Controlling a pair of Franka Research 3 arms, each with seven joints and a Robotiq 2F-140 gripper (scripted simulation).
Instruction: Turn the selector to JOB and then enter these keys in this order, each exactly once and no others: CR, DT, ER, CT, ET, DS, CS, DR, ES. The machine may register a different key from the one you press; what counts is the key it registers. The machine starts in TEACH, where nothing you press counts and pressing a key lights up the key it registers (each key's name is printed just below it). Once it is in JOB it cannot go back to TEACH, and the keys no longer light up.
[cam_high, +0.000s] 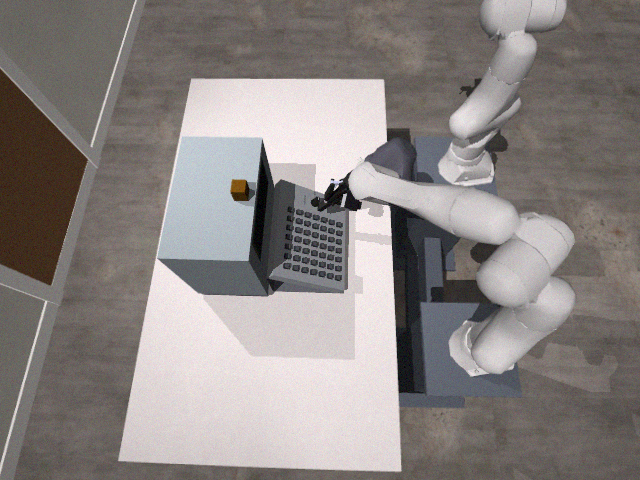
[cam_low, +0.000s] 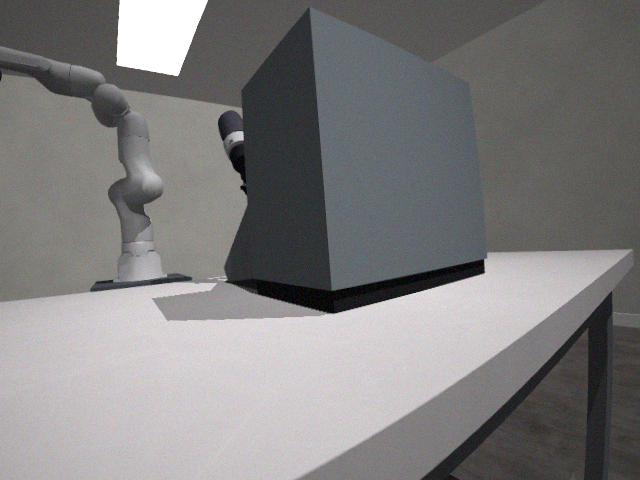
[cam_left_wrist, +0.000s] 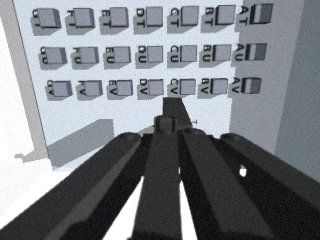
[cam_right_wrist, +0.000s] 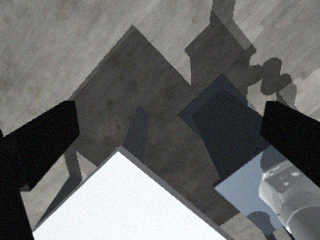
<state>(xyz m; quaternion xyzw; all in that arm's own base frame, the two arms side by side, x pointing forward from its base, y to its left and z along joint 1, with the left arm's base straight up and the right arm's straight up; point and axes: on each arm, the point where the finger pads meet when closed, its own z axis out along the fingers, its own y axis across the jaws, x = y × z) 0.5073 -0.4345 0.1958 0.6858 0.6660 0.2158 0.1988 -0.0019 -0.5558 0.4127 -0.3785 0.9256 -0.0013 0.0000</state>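
Observation:
My left gripper is now 6 cm short of the sloped key panel, 7 cm to the right of it and 11 cm above it. Round my left hand: black selector 3 cm ahead, 5 cm to the right, 7 cm below.

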